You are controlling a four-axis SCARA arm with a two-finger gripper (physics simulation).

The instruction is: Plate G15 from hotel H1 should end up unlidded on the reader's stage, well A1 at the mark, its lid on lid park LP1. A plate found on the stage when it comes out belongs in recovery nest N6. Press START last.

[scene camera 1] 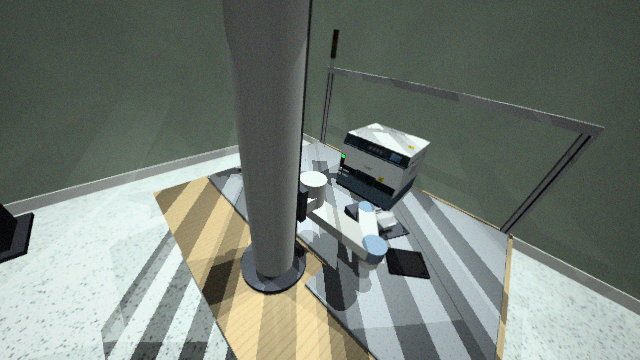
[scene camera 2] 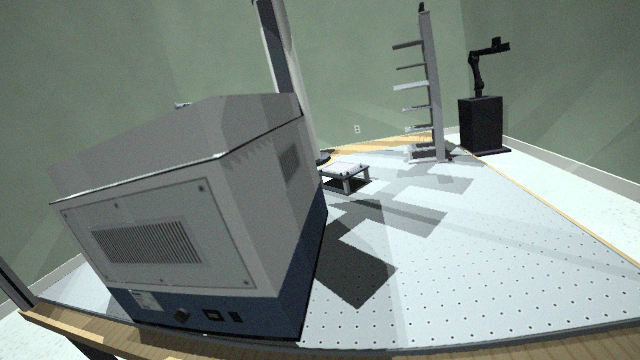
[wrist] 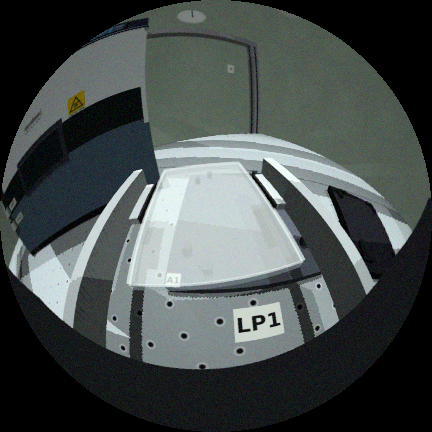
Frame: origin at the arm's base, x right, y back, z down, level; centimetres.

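Where they show: gripper, fingertip midpoint: [scene camera 1: 387, 216] [wrist: 202, 170]; arm's base, origin of the base link: [scene camera 1: 274, 261].
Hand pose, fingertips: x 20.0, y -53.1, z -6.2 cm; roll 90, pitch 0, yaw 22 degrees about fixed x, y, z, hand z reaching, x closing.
Things, the pixels of their top centre, and the offset from my fingertips. "spot": a spot on its surface instead.
- lid park LP1, middle of its top: [wrist: 240, 197] [scene camera 1: 389, 225] dz +2.9, dx +3.0, dy +1.4 cm
- lid, middle of its top: [wrist: 205, 193] [scene camera 1: 383, 218] dz +0.8, dx -0.9, dy +2.2 cm
- reader, middle of its top: [scene camera 2: 187, 120] [scene camera 1: 389, 137] dz -28.3, dx -21.9, dy -27.0 cm
- pale plate, middle of its top: [scene camera 2: 340, 165] dz -2.5, dx -42.9, dy +10.9 cm
- dark recovery nest, middle of its top: [wrist: 370, 221] [scene camera 1: 407, 260] dz +3.1, dx +17.7, dy +14.0 cm
- framed screen, surface spot: [scene camera 1: 465, 97] spot: dz -54.5, dx +2.1, dy -47.3 cm
My gripper [wrist: 202, 170] is shut on a clear lid, which it holds level and low over lid park LP1 [wrist: 245, 289]. The lid [wrist: 220, 225] spans both finger pads, and the park's A1 tag shows through its near left corner. The park's dark base shows past the lid's right and near edges. I cannot tell whether lid and park touch. The reader [scene camera 1: 367, 162] [scene camera 2: 265, 215] [wrist: 107, 70] stands to the left in the wrist view; its stage cannot be made out. A pale plate [scene camera 2: 344, 167] sits on a raised stand. The dark recovery nest [scene camera 1: 407, 262] [wrist: 362, 227] is to the right.
The arm's thick column [scene camera 1: 270, 150] rises in scene camera 1. A shelved hotel tower [scene camera 2: 434, 90] stands at the back, with a black pedestal [scene camera 2: 480, 125] carrying a small black arm beyond it. A framed screen [scene camera 1: 465, 97] runs behind the reader.
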